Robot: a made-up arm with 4 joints.
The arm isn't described. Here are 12 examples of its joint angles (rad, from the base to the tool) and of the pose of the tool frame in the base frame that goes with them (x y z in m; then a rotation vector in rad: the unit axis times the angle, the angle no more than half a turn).
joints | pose
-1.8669 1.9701 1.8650 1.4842 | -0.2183 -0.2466 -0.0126 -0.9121 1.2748 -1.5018
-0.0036 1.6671 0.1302 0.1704 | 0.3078 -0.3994 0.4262 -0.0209 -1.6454 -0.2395
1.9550 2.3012 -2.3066 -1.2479 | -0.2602 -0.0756 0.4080 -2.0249 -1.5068 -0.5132
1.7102 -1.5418 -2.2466 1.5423 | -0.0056 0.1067 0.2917 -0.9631 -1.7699 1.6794
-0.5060 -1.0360 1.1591 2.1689 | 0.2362 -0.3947 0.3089 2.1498 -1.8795 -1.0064
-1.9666 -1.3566 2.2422 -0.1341 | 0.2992 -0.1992 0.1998 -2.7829 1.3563 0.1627
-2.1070 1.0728 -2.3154 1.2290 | 0.0488 0.1226 -0.1094 0.4001 -0.7038 1.8135
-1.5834 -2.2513 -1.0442 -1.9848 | 0.1250 -0.0120 0.1179 -0.0234 -0.7181 1.8321
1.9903 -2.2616 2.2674 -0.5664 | -0.3552 -0.2406 0.0449 -0.0011 -0.4872 -2.1835
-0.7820 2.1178 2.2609 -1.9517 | 0.2218 -0.3367 0.1054 -1.5879 1.9774 0.4819
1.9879 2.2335 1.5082 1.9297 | 0.0030 -0.3442 0.3810 1.7319 -1.7398 -0.8450
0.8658 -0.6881 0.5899 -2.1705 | 0.1710 -0.2100 0.3193 2.1409 -0.7405 -0.1504
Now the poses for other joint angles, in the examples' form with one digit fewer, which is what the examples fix.
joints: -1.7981 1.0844 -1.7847 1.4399
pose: 0.253 0.030 -0.140 -0.421 -0.727 1.593
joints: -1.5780 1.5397 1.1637 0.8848
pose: -0.076 -0.426 -0.051 -0.802 0.546 -1.070
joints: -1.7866 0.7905 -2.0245 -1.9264
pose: -0.048 -0.068 0.081 -1.850 -2.280 -0.656
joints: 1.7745 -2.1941 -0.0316 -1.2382
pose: -0.054 -0.156 0.025 1.226 0.384 -0.233
